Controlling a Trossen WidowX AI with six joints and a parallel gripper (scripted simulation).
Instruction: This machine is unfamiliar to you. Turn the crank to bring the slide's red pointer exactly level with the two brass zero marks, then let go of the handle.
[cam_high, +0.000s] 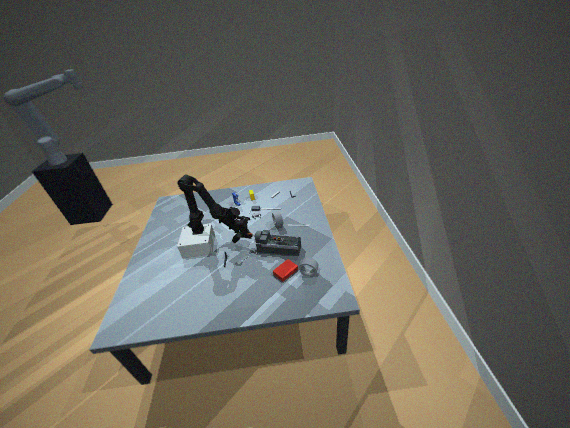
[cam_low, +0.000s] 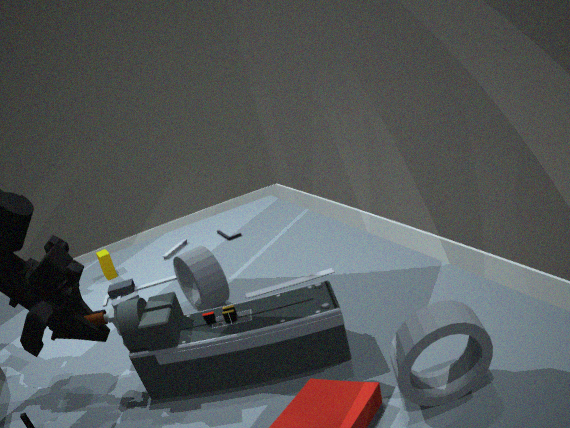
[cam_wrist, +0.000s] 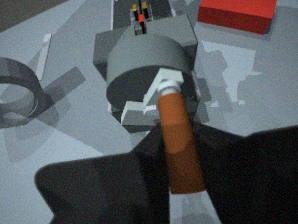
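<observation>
Right now the red pointer is 14 cm ahead of my gripper tip, 3 cm to the right of it and 1 cm below it. From my gripper tip the other things lie so: brown handle 2 cm behind, 3 cm above; then yellow block 2 cm behind, 56 cm to the left, 6 cm below; then blue clamp 14 cm behind, 51 cm to the left, 4 cm below.
</observation>
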